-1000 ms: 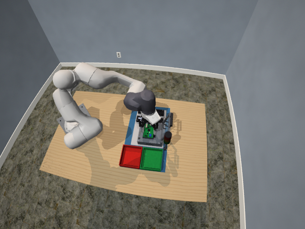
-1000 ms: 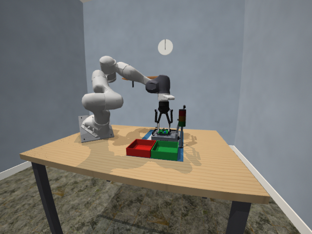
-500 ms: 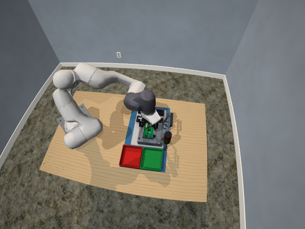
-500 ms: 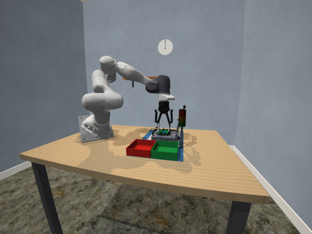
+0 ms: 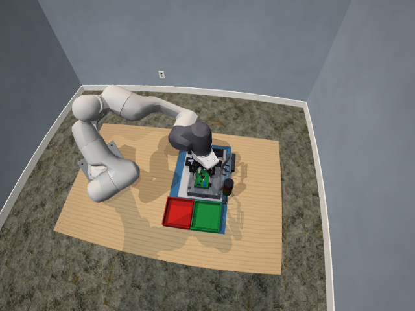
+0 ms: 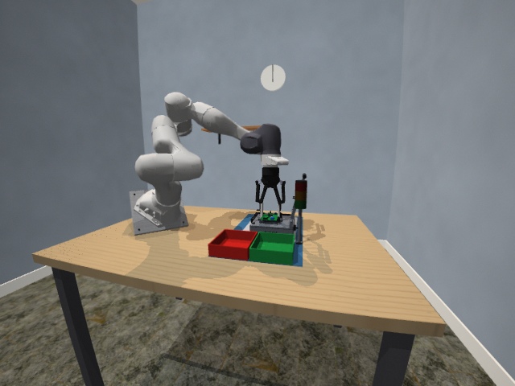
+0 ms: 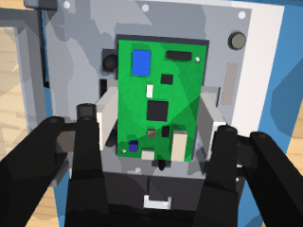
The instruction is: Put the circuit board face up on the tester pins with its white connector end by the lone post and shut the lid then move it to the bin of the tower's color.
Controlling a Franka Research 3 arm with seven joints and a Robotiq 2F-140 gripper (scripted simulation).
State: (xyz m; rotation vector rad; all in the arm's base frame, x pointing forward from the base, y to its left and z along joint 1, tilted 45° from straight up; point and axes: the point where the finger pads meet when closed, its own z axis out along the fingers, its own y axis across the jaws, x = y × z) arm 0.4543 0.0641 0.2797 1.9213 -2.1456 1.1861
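Right now the green circuit board is 2 cm below my hand. From my hand the other things lie so: tester plate 3 cm below, 1 cm ahead; clear lid 12 cm ahead, 8 cm above, 3 cm to the right; green bin 20 cm to the right, 9 cm below, 1 cm behind.
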